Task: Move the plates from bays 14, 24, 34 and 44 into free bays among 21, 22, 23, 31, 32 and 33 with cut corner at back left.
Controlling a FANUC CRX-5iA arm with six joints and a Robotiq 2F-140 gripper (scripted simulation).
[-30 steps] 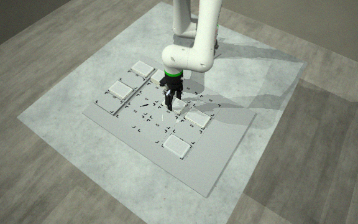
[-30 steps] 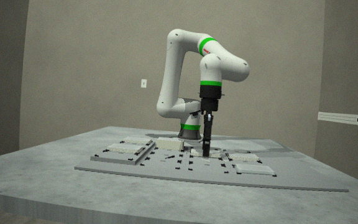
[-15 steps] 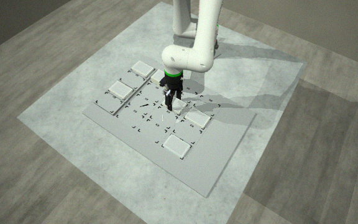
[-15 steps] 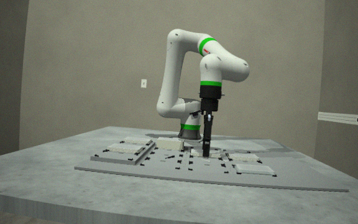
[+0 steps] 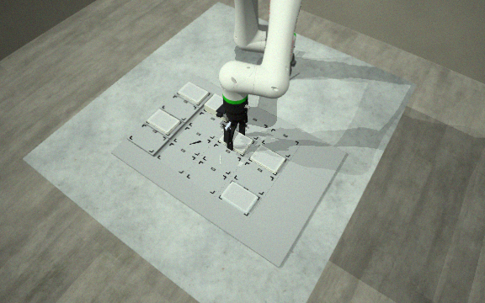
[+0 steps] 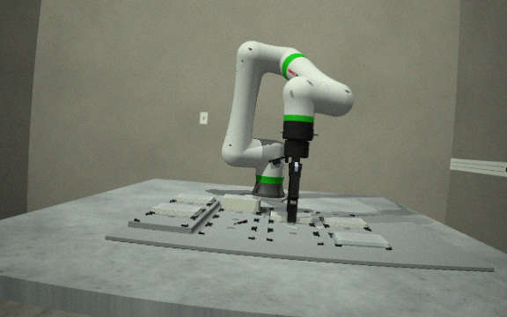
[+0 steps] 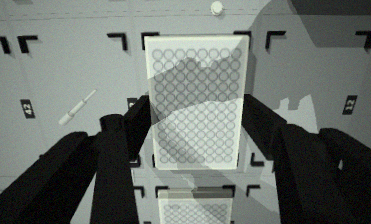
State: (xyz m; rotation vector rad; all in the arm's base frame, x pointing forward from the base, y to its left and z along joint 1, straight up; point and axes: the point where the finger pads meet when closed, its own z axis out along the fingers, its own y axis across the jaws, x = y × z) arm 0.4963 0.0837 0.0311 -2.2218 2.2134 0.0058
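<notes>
The sealed deep-well block is 110 mm behind my hand, 160 mm to the right of it and 10 mm below it. The rest, counted from my hand: plate (210 mm ahead, 160 mm to the left, 20 mm below); white tip (110 mm ahead, 30 mm below); thin black stick (110 mm ahead, 140 mm to the right, 30 mm below).
</notes>
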